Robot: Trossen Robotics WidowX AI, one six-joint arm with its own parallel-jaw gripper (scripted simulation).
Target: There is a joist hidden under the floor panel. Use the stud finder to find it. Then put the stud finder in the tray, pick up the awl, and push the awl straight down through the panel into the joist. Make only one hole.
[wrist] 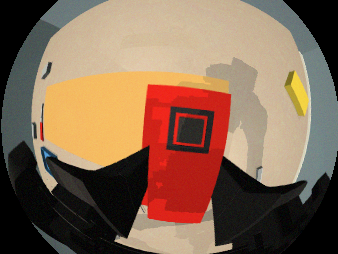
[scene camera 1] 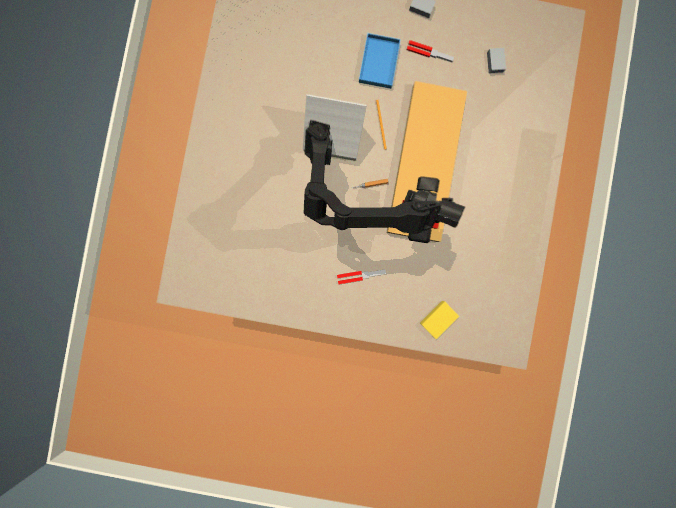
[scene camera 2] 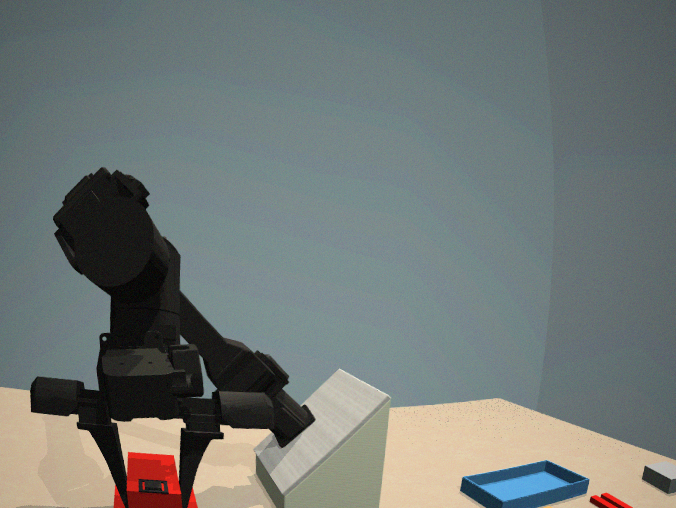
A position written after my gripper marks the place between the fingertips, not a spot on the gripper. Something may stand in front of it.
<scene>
In view: my gripper (wrist: 183, 151), a yellow block (scene camera 1: 443, 316) and a blue tray (scene camera 1: 378, 68).
Scene camera 2 does not show the yellow block: it is out of frame.
</scene>
